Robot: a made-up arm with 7 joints. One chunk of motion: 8 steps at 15 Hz.
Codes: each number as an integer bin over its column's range. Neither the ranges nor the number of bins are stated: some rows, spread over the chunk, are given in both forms.
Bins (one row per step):
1: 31 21 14 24 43 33 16
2: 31 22 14 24 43 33 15
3: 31 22 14 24 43 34 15
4: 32 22 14 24 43 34 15
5: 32 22 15 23 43 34 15
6: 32 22 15 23 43 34 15
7: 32 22 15 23 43 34 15
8: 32 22 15 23 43 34 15
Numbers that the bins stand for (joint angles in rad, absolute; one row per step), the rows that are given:
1: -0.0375 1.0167 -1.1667 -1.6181 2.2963 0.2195 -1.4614
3: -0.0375 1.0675 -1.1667 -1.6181 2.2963 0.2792 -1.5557
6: 0.0375 1.0675 -1.1000 -1.6598 2.2963 0.2792 -1.5557
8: 0.0375 1.0675 -1.1000 -1.6598 2.2963 0.2792 -1.5557
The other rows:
2: -0.0375 1.0675 -1.1667 -1.6181 2.2963 0.2195 -1.5557
4: 0.0375 1.0675 -1.1667 -1.6181 2.2963 0.2792 -1.5557
5: 0.0375 1.0675 -1.1000 -1.6598 2.2963 0.2792 -1.5557
7: 0.0375 1.0675 -1.1000 -1.6598 2.2963 0.2792 -1.5557

